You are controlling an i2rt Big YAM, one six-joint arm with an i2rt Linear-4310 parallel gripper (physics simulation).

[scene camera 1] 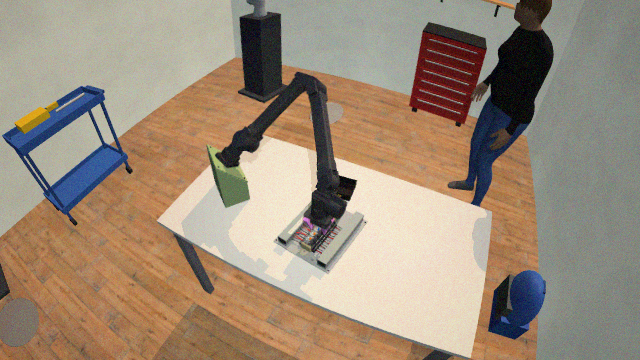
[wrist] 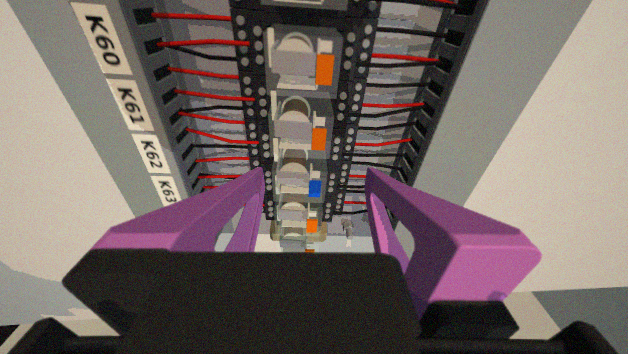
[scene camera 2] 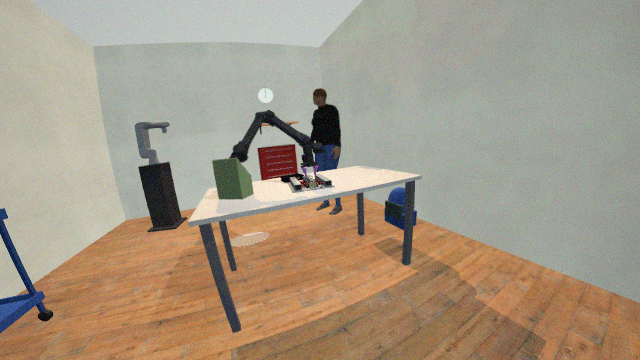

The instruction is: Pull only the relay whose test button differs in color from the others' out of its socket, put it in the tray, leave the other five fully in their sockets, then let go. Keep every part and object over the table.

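Frame: origin at the arm's base, x ahead, y left, z up, level; metres.
Where they show: gripper, fingertip midpoint: (scene camera 1: 318, 231) (wrist: 314, 176) (scene camera 2: 310, 177); arm's base, link origin: (scene camera 1: 226, 160) (scene camera 2: 230, 168).
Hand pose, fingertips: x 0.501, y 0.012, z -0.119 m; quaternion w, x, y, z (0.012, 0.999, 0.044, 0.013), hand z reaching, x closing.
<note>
Each offset is from my fingertips to the top centre of the thing. "spot": to the spot under its first point. Level surfaces: height alone.
In the wrist view, a row of clear relays sits in black sockets. One relay @[dx -0.008, dy +0.001, dz +0.012 m] (wrist: 294, 175) has a blue test button @[dx +0.000, dy +0.001, dz +0.012 m] (wrist: 314, 188); the near relays beside it, such as the upper one @[dx -0.010, dy +0.058, dz +0.012 m] (wrist: 294, 57), have orange buttons. My gripper (wrist: 314, 176) (scene camera 1: 318, 228) (scene camera 2: 310, 174) is partly open and empty, pointing down over the row. Its purple fingertips show on either side of the row, about level with the blue-button relay in the wrist view; their exact height above it is unclear. The black tray @[spot: dx -0.055, dy +0.324, dz -0.054 m] (scene camera 1: 348, 188) (scene camera 2: 290, 177) stands behind the relay panel, partly hidden by the arm.
Grey wire ducts @[dx +0.086, dy +0.044, dz -0.014 m] (scene camera 1: 345, 240) (wrist: 500, 95) flank the sockets, with red and black wires between. Labels K60 to K63 show on the left duct. The arm's green wedge base (scene camera 1: 232, 187) (scene camera 2: 230, 180) stands on the white table @[dz -0.058 m] (scene camera 1: 410, 260) (scene camera 2: 370, 175). A person (scene camera 1: 520, 65) (scene camera 2: 326, 125) stands behind the table.
</note>
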